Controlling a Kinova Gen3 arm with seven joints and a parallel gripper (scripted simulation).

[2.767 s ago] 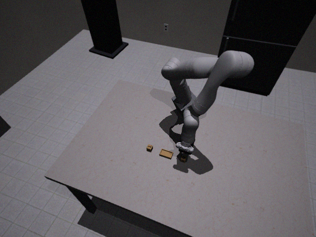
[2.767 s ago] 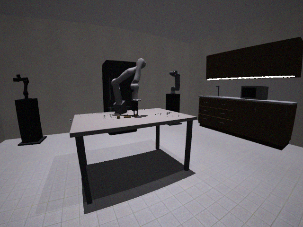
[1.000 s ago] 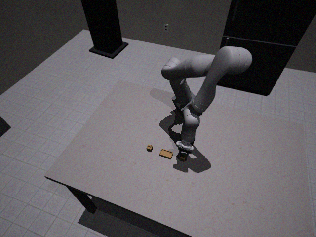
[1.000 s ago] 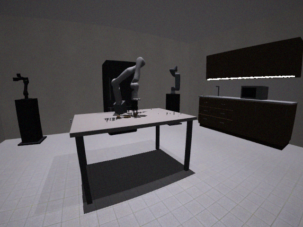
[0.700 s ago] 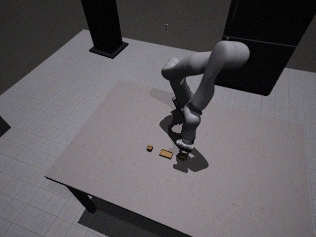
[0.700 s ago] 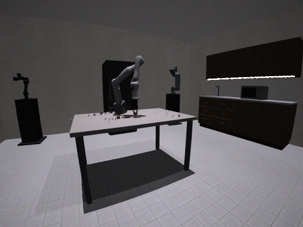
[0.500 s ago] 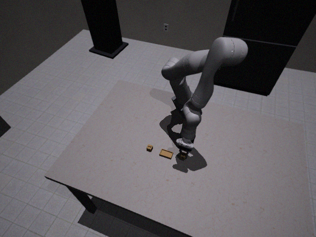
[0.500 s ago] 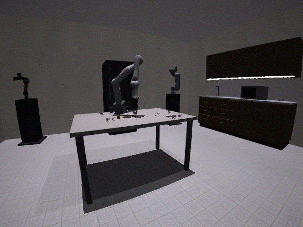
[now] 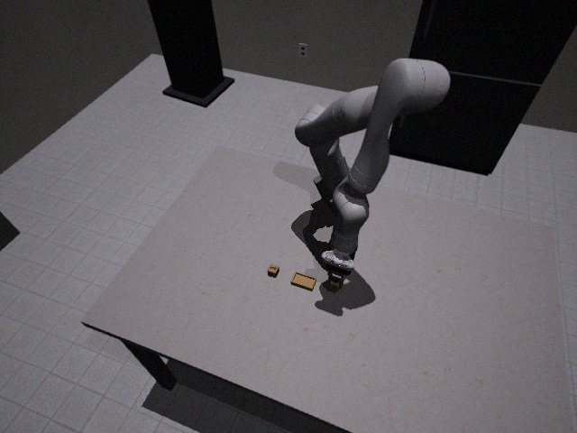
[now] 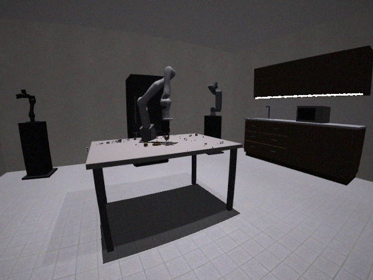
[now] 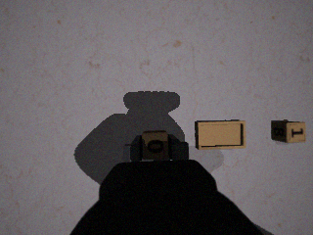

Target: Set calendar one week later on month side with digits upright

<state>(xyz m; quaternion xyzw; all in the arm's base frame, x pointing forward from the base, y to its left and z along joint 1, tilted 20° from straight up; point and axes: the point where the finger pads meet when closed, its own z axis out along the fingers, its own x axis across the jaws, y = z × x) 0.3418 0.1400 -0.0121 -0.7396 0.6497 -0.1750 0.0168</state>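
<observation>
The wooden tray is 1 cm ahead of my hand, 10 cm to the right of it and 6 cm below it. The rest, counted from my hand: wooden cube: 2 cm ahead, 21 cm to the right, 5 cm below.
</observation>
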